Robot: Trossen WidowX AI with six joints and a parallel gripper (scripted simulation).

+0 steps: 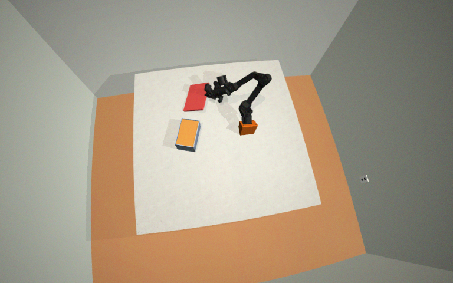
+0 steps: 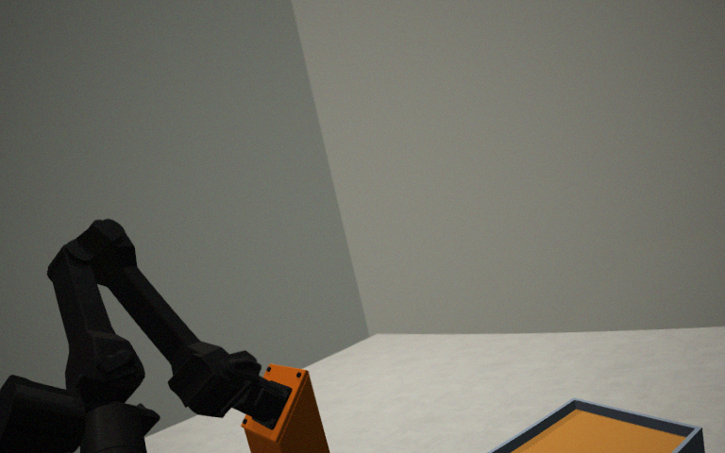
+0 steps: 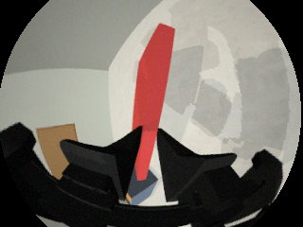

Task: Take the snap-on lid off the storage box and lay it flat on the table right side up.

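Now: the red lid 7 cm ahead of my gripper tip, 3 cm below it and 2 cm to the right of it. Round my gripper tip: storage box (30 cm to the left, 14 cm ahead, 3 cm below).
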